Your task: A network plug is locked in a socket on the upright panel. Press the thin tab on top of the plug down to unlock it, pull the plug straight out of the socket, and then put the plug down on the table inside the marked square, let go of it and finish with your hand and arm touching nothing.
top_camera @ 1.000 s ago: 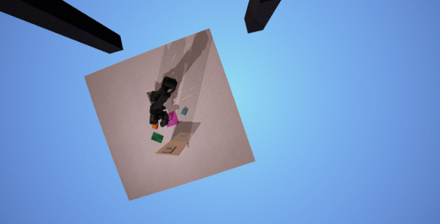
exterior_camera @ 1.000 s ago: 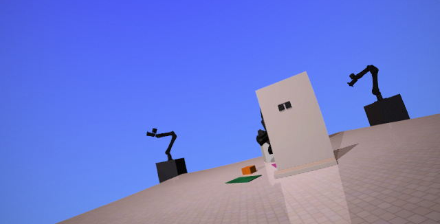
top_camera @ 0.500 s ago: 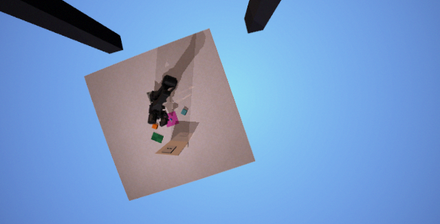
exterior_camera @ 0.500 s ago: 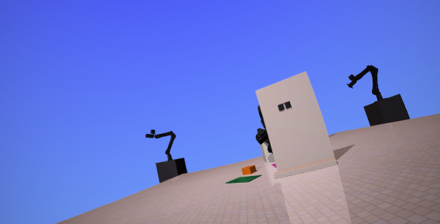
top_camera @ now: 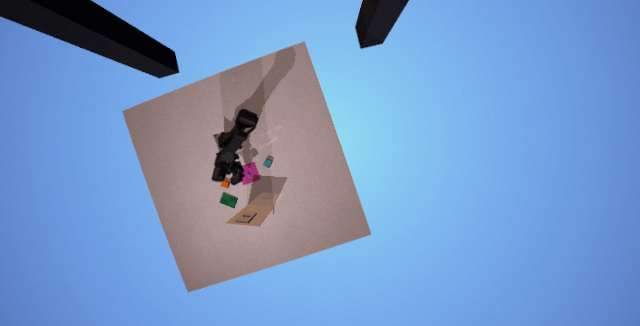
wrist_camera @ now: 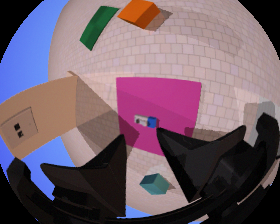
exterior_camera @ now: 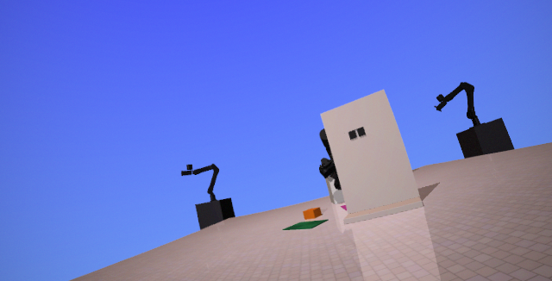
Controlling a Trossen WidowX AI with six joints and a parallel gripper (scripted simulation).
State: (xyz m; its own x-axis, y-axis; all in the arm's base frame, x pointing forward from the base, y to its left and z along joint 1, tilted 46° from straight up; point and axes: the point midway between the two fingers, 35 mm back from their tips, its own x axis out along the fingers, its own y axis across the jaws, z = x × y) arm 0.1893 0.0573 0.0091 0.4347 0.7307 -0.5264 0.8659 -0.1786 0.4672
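The network plug lies 4 cm below my gripper tip, 2 cm ahead of it and 1 cm to the left of it. From my gripper tip the other things lie so: orange block 15 cm to the right, 4 cm below, 4 cm ahead; then magenta patch 5 cm below, 1 cm to the left, 1 cm ahead; then teal block 15 cm to the left, 4 cm below, 3 cm behind.
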